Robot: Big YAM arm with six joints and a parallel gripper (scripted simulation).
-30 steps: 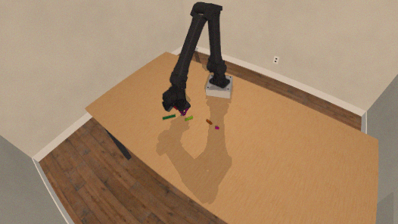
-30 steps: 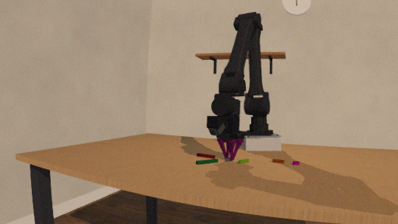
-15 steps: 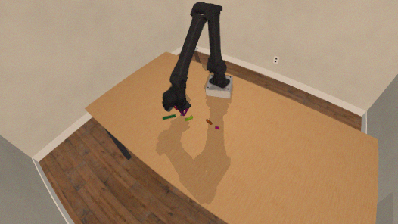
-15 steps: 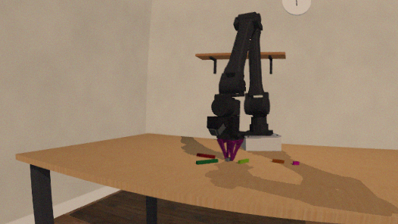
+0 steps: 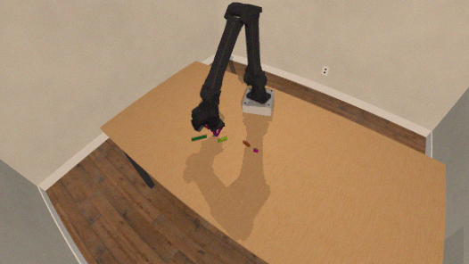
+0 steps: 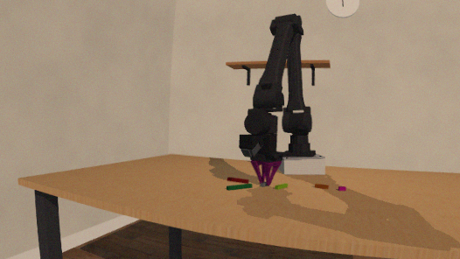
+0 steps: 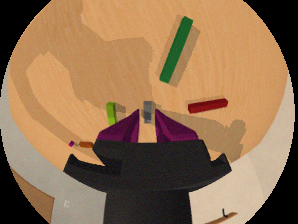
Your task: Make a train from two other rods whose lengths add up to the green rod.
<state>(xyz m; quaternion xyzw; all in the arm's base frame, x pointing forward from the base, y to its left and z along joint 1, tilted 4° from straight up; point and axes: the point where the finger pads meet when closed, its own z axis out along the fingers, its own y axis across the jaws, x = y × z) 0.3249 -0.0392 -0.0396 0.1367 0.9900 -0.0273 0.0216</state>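
Right now the grey rod is 10 mm below my hand. The rest, counted from my hand: lime rod: 50 mm to the left, 10 mm below, 10 mm ahead; green rod: 70 mm ahead, 50 mm to the right, 10 mm below; red rod: 90 mm to the right, 10 mm below, 10 mm behind.
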